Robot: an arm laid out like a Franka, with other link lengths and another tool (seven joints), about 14 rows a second.
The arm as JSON. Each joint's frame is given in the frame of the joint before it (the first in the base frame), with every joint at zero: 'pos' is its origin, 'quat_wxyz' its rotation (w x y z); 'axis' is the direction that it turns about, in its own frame. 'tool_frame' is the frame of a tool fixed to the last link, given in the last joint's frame.
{
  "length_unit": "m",
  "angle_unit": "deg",
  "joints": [
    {
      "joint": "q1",
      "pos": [
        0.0,
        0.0,
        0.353
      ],
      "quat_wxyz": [
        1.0,
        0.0,
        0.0,
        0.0
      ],
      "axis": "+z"
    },
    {
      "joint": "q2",
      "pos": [
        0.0,
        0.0,
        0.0
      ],
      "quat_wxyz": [
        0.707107,
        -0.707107,
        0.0,
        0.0
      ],
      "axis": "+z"
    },
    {
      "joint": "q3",
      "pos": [
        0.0,
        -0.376,
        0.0
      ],
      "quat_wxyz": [
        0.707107,
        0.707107,
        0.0,
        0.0
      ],
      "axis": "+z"
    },
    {
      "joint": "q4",
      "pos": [
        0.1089,
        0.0,
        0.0
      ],
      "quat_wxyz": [
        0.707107,
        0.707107,
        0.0,
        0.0
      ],
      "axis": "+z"
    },
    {
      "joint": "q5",
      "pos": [
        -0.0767,
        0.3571,
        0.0
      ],
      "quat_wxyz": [
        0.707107,
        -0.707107,
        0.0,
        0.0
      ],
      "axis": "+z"
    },
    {
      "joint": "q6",
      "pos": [
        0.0,
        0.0,
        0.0
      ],
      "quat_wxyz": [
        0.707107,
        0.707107,
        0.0,
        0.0
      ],
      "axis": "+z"
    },
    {
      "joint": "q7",
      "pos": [
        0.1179,
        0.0,
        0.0
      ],
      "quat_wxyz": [
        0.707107,
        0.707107,
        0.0,
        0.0
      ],
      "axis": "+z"
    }
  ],
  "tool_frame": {
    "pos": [
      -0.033,
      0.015,
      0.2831
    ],
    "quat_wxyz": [
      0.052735,
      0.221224,
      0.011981,
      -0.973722
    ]
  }
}
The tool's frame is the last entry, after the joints.
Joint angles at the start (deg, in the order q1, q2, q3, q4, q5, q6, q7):
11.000, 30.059, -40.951, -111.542, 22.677, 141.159, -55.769
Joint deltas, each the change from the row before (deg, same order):
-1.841, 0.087, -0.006, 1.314, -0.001, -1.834, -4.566
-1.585, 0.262, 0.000, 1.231, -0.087, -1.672, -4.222
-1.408, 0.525, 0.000, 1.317, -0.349, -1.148, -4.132
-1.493, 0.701, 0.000, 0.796, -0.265, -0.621, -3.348
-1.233, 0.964, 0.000, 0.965, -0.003, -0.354, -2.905
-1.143, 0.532, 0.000, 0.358, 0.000, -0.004, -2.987
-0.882, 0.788, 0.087, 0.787, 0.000, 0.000, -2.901
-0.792, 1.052, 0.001, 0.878, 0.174, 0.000, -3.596
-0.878, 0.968, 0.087, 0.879, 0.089, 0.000, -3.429
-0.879, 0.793, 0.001, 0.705, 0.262, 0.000, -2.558
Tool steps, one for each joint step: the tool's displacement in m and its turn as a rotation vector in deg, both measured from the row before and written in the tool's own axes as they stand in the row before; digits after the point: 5 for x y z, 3 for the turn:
0.00768, -0.01741, 0.00115, 0.775, 0.434, -3.044
0.00722, -0.01434, 0.00240, 0.819, 0.529, -3.010
0.00578, -0.01469, 0.00214, 1.426, 0.557, -3.090
0.00877, -0.01345, 0.00822, 0.966, 0.798, -2.152
0.00552, -0.01192, 0.00755, 0.993, 0.637, -1.815
0.00760, -0.00982, 0.00787, 0.935, 0.451, -1.794
0.00282, -0.00914, 0.00512, 1.275, 0.398, -2.069
0.00185, -0.00895, 0.00659, 1.508, 0.501, -2.689
0.00249, -0.00859, 0.00660, 1.424, 0.474, -2.589
0.00457, -0.00725, 0.00698, 0.872, 0.320, -1.599

